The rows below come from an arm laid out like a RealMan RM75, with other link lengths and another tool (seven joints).
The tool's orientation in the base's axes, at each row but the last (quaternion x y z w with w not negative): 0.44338, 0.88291, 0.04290, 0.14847; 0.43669, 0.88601, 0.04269, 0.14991; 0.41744, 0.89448, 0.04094, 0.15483; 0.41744, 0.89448, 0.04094, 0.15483; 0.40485, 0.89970, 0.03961, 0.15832; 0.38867, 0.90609, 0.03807, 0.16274; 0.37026, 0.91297, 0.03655, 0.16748
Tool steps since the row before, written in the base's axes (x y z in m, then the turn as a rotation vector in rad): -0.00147, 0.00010, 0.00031, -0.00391, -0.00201, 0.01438; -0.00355, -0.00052, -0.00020, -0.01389, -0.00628, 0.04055; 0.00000, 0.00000, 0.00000, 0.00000, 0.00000, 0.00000; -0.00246, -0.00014, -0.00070, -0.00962, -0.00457, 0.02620; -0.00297, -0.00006, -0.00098, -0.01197, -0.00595, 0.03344; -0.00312, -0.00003, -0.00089, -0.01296, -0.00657, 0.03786; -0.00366, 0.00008, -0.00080, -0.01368, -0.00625, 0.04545
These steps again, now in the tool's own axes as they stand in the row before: 0.00084, -0.00101, -0.00074, -0.00262, -0.00124, -0.01475; 0.00167, -0.00306, -0.00086, -0.00623, -0.00606, -0.04244; 0.00000, 0.00000, 0.00000, 0.00000, 0.00000, 0.00000; 0.00155, -0.00204, -0.00009, -0.00403, -0.00472, -0.02759; 0.00205, -0.00236, -0.00001, -0.00542, -0.00588, -0.03511; 0.00223, -0.00235, -0.00017, -0.00640, -0.00613, -0.03957; 0.00273, -0.00252, -0.00047, -0.00781, -0.00493, -0.04697
